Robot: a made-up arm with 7 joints. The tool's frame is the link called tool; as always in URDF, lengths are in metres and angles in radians.
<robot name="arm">
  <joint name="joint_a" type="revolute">
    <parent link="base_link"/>
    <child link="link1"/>
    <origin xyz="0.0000 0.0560 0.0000" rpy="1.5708 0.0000 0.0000"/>
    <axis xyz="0 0 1"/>
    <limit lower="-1.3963" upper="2.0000" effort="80" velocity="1.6"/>
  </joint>
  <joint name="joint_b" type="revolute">
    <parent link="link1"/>
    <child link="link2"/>
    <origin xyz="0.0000 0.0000 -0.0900" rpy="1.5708 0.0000 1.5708"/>
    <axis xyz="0 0 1"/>
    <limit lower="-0.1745" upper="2.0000" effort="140" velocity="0.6"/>
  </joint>
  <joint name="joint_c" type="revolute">
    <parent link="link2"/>
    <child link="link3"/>
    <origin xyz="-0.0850 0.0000 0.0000" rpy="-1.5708 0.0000 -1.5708"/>
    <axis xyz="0 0 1"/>
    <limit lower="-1.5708" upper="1.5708" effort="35" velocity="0.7"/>
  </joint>
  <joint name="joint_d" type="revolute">
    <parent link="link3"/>
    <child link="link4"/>
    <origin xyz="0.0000 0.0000 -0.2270" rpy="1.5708 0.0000 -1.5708"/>
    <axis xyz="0 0 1"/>
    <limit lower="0.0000" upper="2.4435" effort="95" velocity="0.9"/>
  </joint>
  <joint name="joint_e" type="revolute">
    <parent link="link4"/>
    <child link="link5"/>
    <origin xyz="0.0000 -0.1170 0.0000" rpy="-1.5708 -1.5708 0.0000"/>
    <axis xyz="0 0 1"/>
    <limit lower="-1.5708" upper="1.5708" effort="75" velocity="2.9"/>
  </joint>
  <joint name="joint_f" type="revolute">
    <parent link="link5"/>
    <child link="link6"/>
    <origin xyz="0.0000 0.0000 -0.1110" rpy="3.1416 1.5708 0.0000"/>
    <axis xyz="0 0 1"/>
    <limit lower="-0.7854" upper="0.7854" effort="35" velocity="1.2"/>
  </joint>
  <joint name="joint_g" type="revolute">
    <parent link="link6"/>
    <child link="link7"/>
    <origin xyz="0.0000 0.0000 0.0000" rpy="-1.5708 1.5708 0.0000"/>
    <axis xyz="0 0 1"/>
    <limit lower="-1.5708" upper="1.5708" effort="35" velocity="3"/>
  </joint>
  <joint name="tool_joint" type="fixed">
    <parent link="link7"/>
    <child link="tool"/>
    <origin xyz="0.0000 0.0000 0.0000" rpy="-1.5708 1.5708 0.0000"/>
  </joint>
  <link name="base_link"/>
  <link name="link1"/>
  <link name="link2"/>
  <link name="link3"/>
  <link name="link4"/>
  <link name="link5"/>
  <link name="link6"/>
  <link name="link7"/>
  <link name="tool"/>
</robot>
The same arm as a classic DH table. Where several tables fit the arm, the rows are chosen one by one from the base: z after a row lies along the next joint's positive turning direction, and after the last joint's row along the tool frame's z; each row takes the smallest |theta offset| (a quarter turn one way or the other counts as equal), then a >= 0, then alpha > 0; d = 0 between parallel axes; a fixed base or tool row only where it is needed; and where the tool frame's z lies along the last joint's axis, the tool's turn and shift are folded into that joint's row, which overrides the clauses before.
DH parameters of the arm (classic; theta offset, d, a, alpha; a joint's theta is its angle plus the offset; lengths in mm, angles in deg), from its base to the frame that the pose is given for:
base (fixed): 0.00 0.0 0.0 90.00
joint_a: 90.00 -146.0 0.0 90.00
joint_b: 90.00 0.0 0.0 90.00
joint_c: 90.00 -312.0 0.0 90.00
joint_d: 0.00 0.0 0.0 -90.00
joint_e: 0.00 -228.0 0.0 -90.00
joint_f: -90.00 0.0 0.0 90.00
joint_g: 90.00 0.0 0.0 90.00
tool (fixed): -90.00 0.0 0.0 0.00
Joint limits (deg, base to tool): -80.00..114.59 -10.00..114.59 -90.00..90.00 0.00..140.00 -90.00..90.00 -45.00..45.00 -90.00..90.00

